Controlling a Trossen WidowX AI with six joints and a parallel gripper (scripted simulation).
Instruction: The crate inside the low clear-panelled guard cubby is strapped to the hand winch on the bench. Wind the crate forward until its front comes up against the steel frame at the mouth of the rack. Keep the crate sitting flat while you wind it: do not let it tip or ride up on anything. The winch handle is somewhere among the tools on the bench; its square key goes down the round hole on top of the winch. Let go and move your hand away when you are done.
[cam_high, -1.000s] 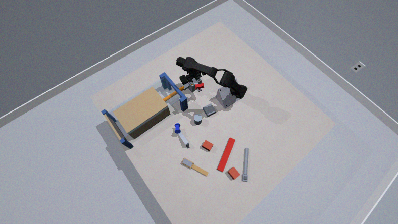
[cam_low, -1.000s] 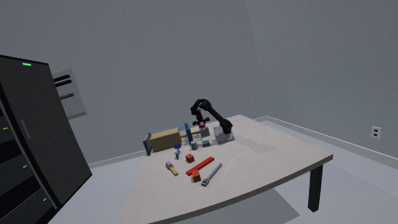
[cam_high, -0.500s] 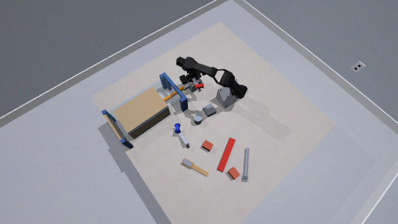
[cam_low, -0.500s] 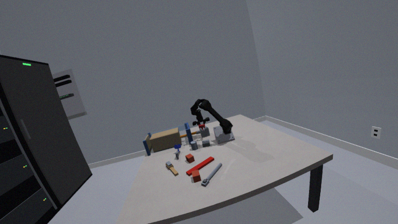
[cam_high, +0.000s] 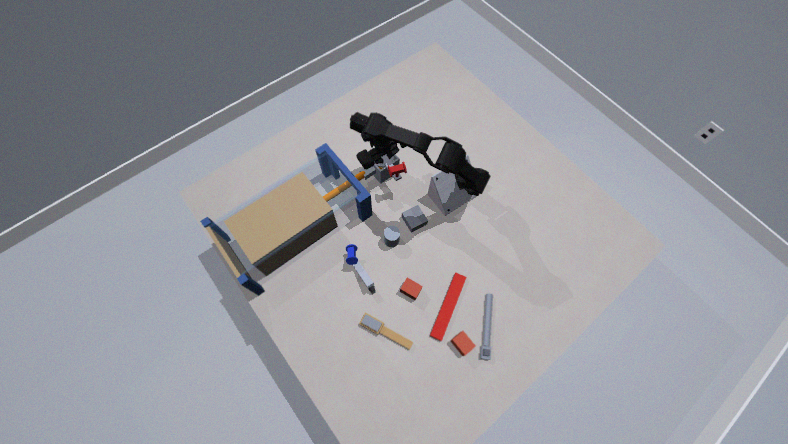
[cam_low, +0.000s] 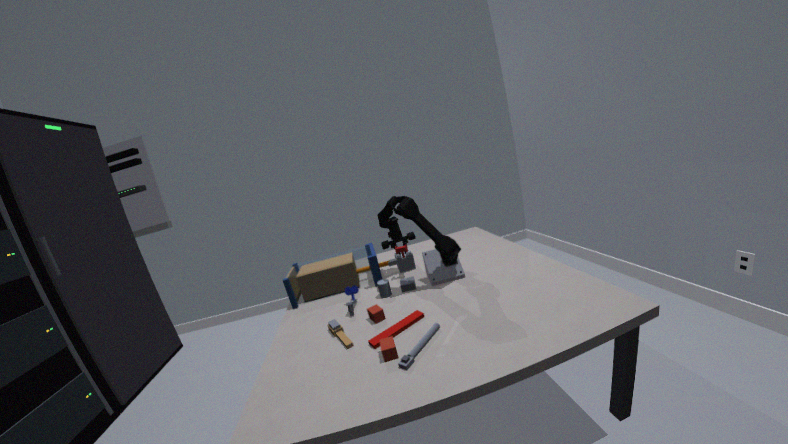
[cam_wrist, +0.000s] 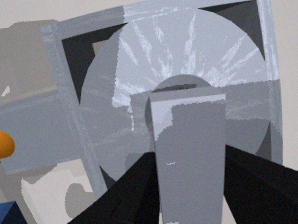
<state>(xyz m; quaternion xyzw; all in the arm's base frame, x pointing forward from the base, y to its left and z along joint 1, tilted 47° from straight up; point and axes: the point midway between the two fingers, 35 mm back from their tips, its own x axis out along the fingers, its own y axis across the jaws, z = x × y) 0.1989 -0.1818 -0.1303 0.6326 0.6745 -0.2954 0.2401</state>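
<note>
The red-knobbed handle lies 40 mm to the left of my gripper tip and 20 mm above it. Also, from my gripper tip: red knob: 80 mm to the left, 40 mm above, 10 mm ahead; then blue frame: 160 mm ahead, 20 mm above, 10 mm to the right; then grey winch: 60 mm below, 30 mm to the right, 20 mm behind.
</note>
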